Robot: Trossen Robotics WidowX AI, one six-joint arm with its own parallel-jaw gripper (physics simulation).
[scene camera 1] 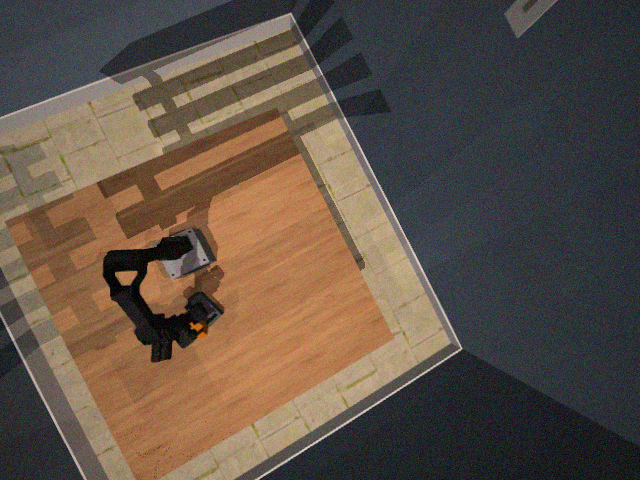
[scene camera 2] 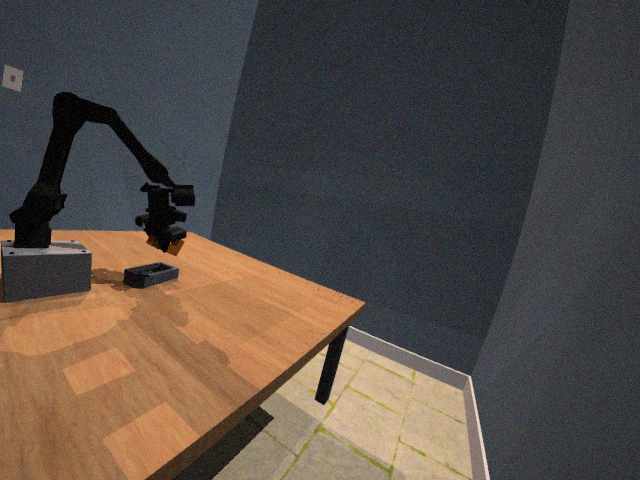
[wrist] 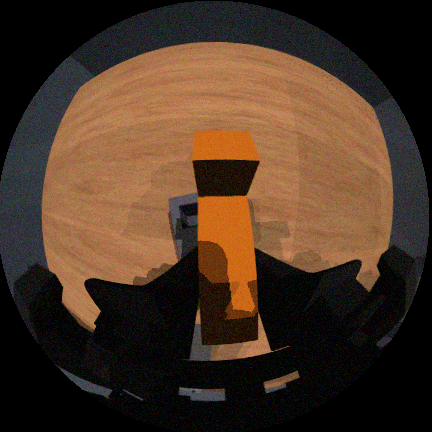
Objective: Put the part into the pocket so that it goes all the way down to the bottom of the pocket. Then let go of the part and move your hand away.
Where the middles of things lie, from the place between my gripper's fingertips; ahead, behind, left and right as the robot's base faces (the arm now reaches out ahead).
Labels:
My hand is 8 cm above the grey pocket block (wrist: 183,209), 2 cm past it and 1 cm to the right of it.

